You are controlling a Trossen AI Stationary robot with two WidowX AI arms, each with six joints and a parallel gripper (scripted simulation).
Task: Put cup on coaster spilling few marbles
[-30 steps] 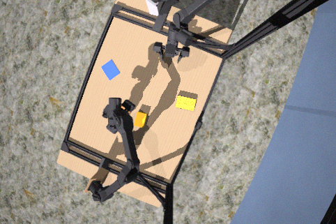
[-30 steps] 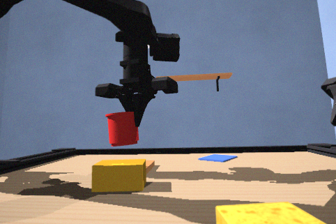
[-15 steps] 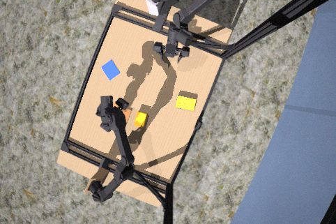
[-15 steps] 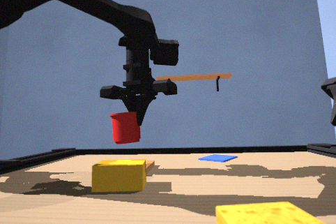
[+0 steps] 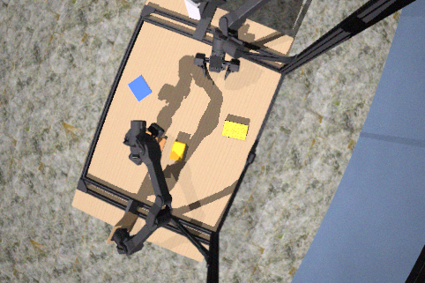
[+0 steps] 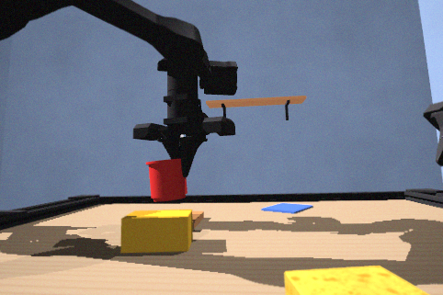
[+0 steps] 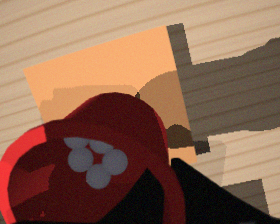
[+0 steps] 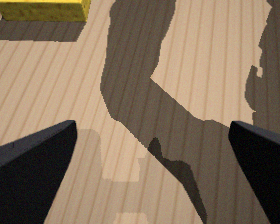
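Now: left hand 4 cm above the red cup, 3 cm to the right of it and 1 cm short of it. The rest, counted from my left hand: yellow block 12 cm behind, 10 cm below, 1 cm to the left; then orange square 11 cm below, 3 cm to the left, 1 cm ahead; then thin blue square 21 cm to the right, 15 cm ahead, 12 cm below.
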